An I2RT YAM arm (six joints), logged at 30 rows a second.
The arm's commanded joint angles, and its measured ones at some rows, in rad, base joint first. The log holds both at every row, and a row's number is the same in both.
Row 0, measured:
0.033, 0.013, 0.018, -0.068, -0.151, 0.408
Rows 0 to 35, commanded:
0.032, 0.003, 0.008, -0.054, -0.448, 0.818
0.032, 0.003, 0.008, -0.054, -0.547, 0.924
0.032, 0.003, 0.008, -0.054, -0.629, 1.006
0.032, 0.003, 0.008, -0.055, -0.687, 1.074
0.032, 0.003, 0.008, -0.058, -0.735, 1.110
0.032, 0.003, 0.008, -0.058, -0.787, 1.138
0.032, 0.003, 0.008, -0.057, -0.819, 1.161
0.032, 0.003, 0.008, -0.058, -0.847, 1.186
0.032, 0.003, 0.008, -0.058, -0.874, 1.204
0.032, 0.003, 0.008, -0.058, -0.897, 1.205
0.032, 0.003, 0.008, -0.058, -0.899, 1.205
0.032, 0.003, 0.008, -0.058, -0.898, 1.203
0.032, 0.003, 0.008, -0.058, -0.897, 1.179
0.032, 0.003, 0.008, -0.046, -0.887, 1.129
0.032, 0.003, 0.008, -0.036, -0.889, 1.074
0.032, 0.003, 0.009, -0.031, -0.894, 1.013
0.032, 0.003, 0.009, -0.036, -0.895, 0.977
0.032, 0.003, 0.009, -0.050, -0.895, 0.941
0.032, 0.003, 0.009, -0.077, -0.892, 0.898
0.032, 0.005, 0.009, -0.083, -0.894, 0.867
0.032, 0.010, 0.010, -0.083, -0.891, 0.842
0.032, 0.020, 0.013, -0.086, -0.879, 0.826
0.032, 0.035, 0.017, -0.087, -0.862, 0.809
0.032, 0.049, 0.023, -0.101, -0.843, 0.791
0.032, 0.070, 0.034, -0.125, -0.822, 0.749
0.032, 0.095, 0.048, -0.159, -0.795, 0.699
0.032, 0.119, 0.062, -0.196, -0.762, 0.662
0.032, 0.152, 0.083, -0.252, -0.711, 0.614
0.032, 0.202, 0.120, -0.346, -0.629, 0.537
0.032, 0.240, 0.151, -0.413, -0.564, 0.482
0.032, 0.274, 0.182, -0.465, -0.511, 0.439
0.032, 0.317, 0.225, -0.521, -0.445, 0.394
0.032, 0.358, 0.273, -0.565, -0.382, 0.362
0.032, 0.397, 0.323, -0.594, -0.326, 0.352
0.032, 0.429, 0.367, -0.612, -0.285, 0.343
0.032, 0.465, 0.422, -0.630, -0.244, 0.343
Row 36, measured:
0.033, 0.374, 0.245, -0.607, -0.506, 0.485
